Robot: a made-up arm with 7 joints. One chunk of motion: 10 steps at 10 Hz.
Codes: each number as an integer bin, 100 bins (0 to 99) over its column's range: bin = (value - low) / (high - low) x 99, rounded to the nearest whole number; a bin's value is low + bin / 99 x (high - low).
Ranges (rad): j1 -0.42..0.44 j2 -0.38..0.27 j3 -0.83..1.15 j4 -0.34..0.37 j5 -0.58..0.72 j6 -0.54..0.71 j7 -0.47..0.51
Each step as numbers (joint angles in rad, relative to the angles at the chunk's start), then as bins.
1 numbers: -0.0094 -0.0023 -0.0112 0.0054 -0.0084 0.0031 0.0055
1 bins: 47 58 41 48 44 43 48
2 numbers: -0.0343 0.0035 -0.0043 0.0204 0.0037 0.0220 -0.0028
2 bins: 44 58 41 50 44 45 47
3 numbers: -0.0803 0.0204 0.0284 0.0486 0.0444 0.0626 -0.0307
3 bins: 39 61 43 54 48 48 44
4 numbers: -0.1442 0.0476 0.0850 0.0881 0.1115 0.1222 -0.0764
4 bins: 32 65 46 60 53 52 40
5 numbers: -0.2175 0.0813 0.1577 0.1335 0.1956 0.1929 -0.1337
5 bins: 23 70 49 66 59 58 34
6 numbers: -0.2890 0.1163 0.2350 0.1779 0.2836 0.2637 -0.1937
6 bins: 15 76 53 72 66 64 28
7 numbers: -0.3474 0.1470 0.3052 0.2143 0.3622 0.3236 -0.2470
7 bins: 8 80 57 77 72 68 23
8 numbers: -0.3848 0.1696 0.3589 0.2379 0.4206 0.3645 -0.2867
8 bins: 4 84 59 81 76 72 19
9 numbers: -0.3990 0.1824 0.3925 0.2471 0.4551 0.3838 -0.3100
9 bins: 2 86 61 82 79 73 16
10 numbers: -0.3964 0.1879 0.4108 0.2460 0.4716 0.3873 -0.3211
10 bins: 3 86 62 82 80 73 15
